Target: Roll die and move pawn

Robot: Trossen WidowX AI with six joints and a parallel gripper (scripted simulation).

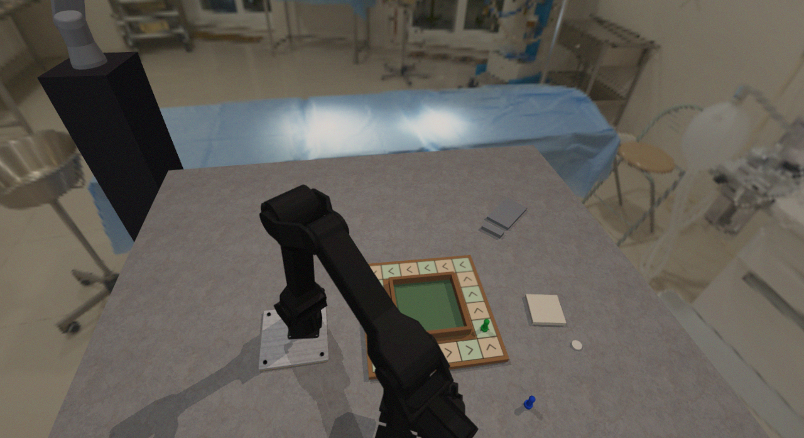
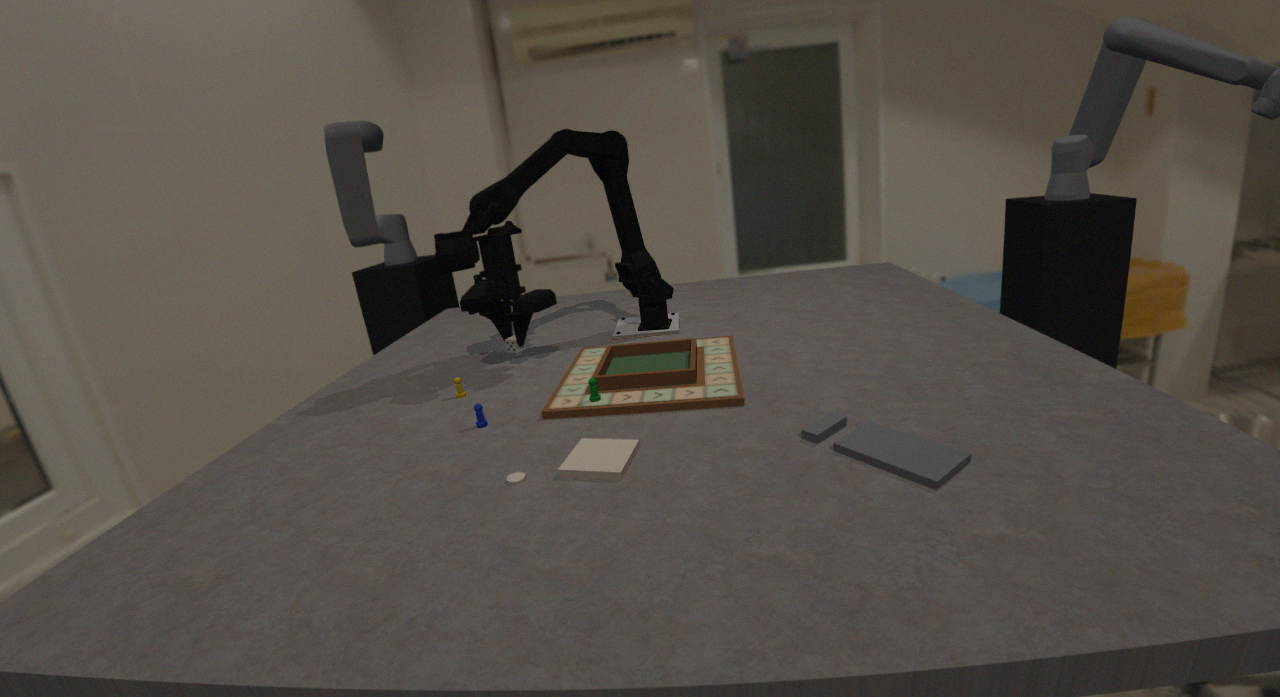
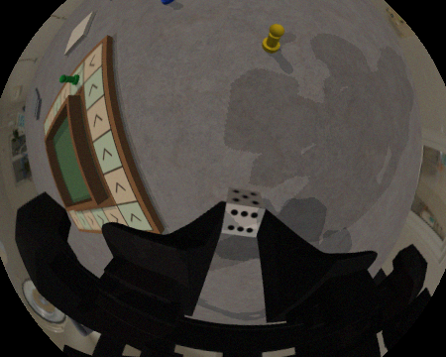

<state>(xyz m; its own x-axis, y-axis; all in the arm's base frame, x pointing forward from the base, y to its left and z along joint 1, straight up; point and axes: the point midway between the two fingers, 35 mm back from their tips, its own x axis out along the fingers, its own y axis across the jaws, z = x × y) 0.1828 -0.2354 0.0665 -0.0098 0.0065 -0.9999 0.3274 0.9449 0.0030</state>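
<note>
My gripper tip is 20 cm to the right of the green pawn, 20 cm short of it and 1 cm above it. Also, from my gripper tip: yellow pawn (14 cm ahead, 5 cm to the right, 3 cm below); then blue pawn (25 cm ahead, 4 cm to the left, 3 cm below); then white die (right at my gripper tip).
</note>
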